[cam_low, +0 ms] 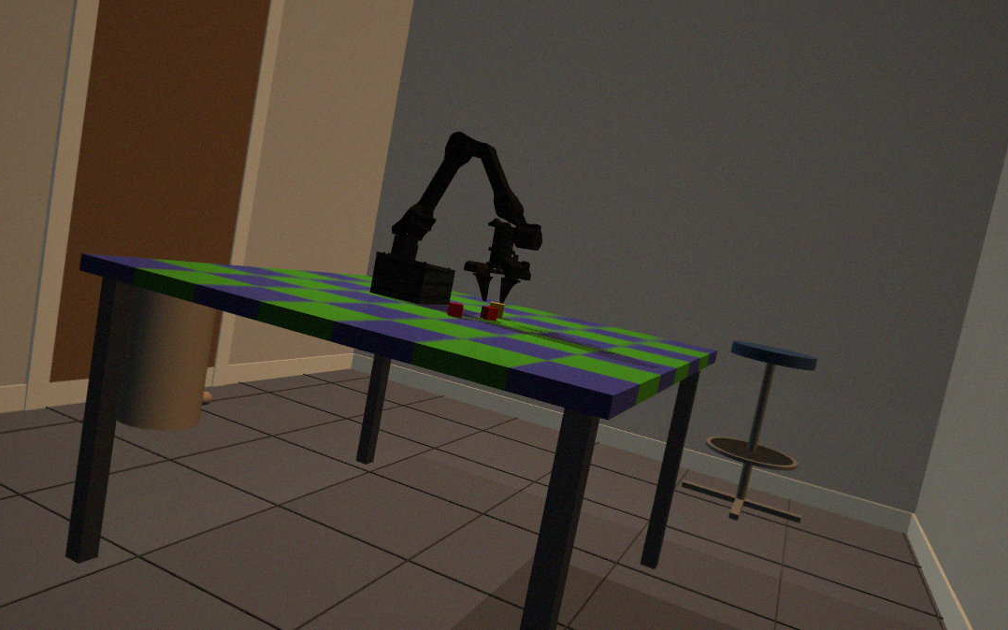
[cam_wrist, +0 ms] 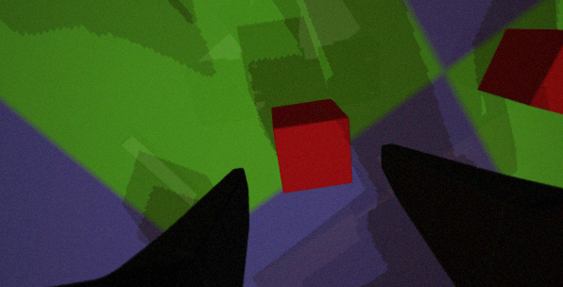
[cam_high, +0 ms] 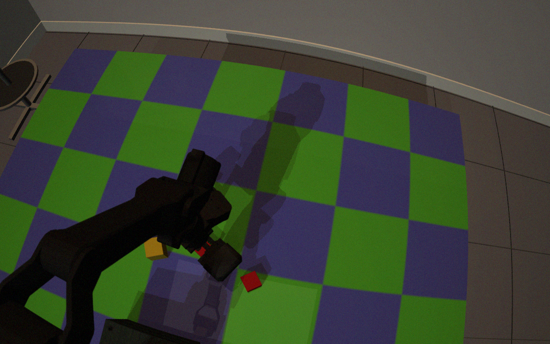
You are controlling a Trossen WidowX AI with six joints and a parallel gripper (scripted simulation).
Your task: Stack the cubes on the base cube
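My gripper tip is now 110 mm to the right of the yellow base cube, 30 mm above it and 20 mm past it.
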